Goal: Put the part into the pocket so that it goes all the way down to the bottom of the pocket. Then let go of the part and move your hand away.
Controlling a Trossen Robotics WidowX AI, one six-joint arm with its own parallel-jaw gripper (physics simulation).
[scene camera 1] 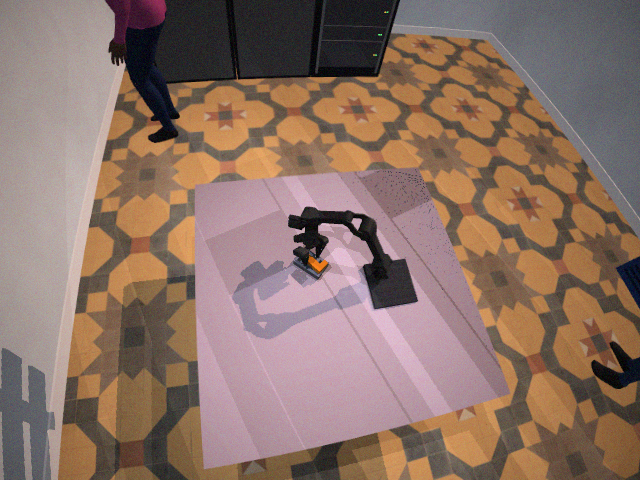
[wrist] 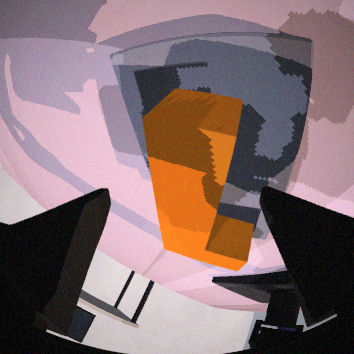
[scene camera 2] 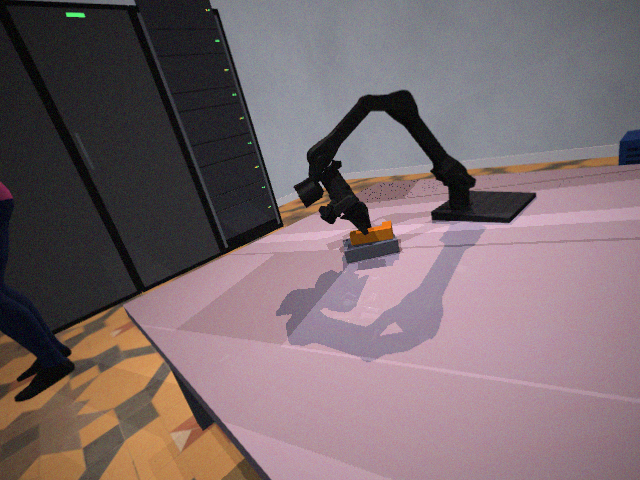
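Note:
The orange part sits at the grey pocket block, with much of its height standing above the rim. In the wrist view it has a notch on its right side, and dark pocket interior shows at its upper left and right. Its near end covers the block's near edge there. Its underside and its depth in the pocket are hidden. My gripper is open around the part, with a gap at each side in the wrist view; the fingertips are low, close above the block.
The arm's black base plate stands on the pink table, right of the block. Black cabinets and a person are beyond the table. Shadows of the arm fall beside the block.

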